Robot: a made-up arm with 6 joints. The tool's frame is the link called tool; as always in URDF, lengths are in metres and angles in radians. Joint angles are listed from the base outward.
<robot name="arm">
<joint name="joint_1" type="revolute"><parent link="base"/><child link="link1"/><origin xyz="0.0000 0.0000 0.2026" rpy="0.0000 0.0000 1.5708"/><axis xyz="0 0 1"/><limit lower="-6.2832" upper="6.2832"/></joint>
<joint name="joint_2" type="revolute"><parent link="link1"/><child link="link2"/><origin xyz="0.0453 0.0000 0.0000" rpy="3.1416 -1.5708 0.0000"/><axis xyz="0 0 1"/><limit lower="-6.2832" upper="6.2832"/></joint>
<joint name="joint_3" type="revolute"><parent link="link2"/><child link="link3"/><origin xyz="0.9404 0.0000 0.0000" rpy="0.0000 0.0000 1.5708"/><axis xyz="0 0 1"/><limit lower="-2.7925" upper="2.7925"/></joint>
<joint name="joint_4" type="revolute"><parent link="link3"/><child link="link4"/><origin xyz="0.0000 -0.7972 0.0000" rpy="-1.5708 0.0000 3.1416"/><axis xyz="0 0 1"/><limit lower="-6.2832" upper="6.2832"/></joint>
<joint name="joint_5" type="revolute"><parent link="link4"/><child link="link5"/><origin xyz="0.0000 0.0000 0.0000" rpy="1.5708 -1.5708 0.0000"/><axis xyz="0 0 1"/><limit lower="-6.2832" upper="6.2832"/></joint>
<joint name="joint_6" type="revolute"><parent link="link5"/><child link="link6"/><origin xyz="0.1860 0.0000 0.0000" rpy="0.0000 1.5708 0.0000"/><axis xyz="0 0 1"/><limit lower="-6.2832" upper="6.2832"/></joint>
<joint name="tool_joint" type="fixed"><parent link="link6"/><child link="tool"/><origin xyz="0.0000 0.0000 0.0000" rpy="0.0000 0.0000 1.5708"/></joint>
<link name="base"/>
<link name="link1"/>
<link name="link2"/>
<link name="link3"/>
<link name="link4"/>
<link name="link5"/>
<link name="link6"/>
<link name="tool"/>
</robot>
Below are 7 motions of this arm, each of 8 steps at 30 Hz.
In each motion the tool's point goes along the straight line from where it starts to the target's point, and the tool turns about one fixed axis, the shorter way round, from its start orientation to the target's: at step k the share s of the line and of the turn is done. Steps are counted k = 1, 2, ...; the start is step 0. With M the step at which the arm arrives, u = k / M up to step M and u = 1 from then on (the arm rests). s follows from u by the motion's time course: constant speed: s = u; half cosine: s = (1 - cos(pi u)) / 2; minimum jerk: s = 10 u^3 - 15 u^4 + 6 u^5.
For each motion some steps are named. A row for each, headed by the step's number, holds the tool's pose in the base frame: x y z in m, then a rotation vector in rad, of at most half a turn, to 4 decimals.
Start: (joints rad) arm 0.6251 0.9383 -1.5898 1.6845 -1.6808 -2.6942
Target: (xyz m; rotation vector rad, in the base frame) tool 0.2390 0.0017 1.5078 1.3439 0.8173 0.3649
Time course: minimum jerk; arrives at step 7
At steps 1, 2, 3, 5, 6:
1: 0.3255 0.0643 1.3917 1.2906 0.9359 0.2410
2: 0.3148 0.0565 1.4061 1.2975 0.9214 0.2564
3: 0.2950 0.0422 1.4327 1.3101 0.8946 0.2848
5: 0.2518 0.0110 1.4906 1.3364 0.8351 0.3466
6: 0.2411 0.0032 1.5050 1.3427 0.8202 0.3620

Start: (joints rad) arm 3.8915 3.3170 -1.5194 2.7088 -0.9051 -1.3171
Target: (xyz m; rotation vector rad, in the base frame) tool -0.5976 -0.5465 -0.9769 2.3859 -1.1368 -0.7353
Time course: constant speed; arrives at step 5
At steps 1, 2, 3, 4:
1: -0.5350 -0.4787 -1.0417 2.4685 -1.1658 -0.7114
2: -0.5506 -0.4957 -1.0255 2.4478 -1.1586 -0.7176
3: -0.5663 -0.5126 -1.0093 2.4272 -1.1514 -0.7236
4: -0.5819 -0.5296 -0.9931 2.4065 -1.1441 -0.7295

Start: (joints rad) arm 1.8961 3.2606 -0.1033 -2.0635 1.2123 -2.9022
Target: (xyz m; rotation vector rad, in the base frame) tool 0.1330 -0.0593 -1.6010 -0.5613 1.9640 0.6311
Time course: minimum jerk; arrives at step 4
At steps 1, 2, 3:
1: 0.1179 -0.0115 -1.5954 -0.5777 1.9189 0.6765
2: 0.1246 -0.0327 -1.5979 -0.5705 1.9389 0.6565
3: 0.1313 -0.0538 -1.6004 -0.5632 1.9588 0.6364

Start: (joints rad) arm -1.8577 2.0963 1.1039 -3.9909 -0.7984 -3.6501
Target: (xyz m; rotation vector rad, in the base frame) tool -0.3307 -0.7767 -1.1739 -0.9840 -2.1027 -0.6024
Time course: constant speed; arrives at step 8
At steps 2, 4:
2: -0.2645 -0.6655 -1.1855 -0.6891 -2.3142 -0.7428
4: -0.2866 -0.7026 -1.1817 -0.7911 -2.2472 -0.6966

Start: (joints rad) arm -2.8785 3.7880 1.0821 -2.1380 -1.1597 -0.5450
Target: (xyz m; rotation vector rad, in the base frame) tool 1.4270 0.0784 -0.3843 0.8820 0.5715 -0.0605
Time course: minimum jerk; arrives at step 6
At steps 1, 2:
1: 1.4138 0.1811 -0.3230 0.7971 0.5899 0.0209
2: 1.4162 0.1625 -0.3341 0.8125 0.5867 0.0062

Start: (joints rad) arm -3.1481 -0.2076 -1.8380 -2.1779 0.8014 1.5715
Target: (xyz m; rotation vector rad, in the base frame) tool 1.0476 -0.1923 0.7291 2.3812 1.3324 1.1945
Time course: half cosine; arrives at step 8
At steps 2, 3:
2: 0.9929 0.0214 0.6457 -2.3551 -1.2469 -1.0606
3: 1.0033 -0.0192 0.6616 -2.4112 -1.2902 -1.1091

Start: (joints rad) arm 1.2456 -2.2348 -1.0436 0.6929 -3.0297 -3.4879
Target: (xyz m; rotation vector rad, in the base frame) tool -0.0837 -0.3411 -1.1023 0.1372 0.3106 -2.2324
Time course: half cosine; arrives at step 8
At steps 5, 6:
5: -0.1305 -0.4202 -1.0650 0.0823 0.2583 -2.4496
6: -0.1059 -0.3786 -1.0846 0.1119 0.2867 -2.3357

